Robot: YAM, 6 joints.
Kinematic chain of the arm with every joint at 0, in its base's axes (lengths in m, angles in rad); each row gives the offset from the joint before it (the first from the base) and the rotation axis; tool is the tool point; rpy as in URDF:
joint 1: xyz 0 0 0.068 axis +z
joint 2: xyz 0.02 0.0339 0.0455 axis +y
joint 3: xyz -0.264 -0.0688 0 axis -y
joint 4: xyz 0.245 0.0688 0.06 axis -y
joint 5: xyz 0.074 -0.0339 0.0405 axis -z
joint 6: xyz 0.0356 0 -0.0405 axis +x
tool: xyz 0 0 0 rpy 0 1.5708 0
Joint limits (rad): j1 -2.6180..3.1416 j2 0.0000..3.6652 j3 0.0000..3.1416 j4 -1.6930..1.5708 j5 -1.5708..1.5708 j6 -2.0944..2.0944
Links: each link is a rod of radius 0.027 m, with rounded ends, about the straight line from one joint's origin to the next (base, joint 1, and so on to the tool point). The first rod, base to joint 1, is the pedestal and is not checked.
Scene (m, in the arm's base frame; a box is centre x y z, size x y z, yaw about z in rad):
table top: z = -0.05
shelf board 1: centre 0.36 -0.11 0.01 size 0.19 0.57 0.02 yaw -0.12
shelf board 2: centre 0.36 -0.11 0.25 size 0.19 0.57 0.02 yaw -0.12
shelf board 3: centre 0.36 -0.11 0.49 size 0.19 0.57 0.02 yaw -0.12
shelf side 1: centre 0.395 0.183 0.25 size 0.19 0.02 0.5 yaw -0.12
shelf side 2: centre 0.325 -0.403 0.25 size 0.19 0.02 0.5 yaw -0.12
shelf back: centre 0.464 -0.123 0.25 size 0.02 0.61 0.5 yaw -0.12
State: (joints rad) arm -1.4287 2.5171 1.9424 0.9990 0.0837 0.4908
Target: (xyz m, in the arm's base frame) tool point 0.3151 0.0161 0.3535
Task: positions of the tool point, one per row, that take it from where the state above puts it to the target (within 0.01 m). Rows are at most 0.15 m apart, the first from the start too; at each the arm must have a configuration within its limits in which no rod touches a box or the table.
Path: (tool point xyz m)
1: 0.0915 -0.5087 0.2934
2: 0.0974 -0.4371 0.3398
3: 0.0953 -0.3579 0.3663
4: 0.0862 -0.2771 0.3715
5: 0.0718 -0.2008 0.3555
6: 0.0546 -0.1344 0.3201
7: 0.0379 -0.0825 0.2688
8: 0.0903 -0.1004 0.3081
9: 0.1621 -0.0974 0.3366
10: 0.2429 -0.0607 0.3522
11: 0.3151 0.0161 0.3535

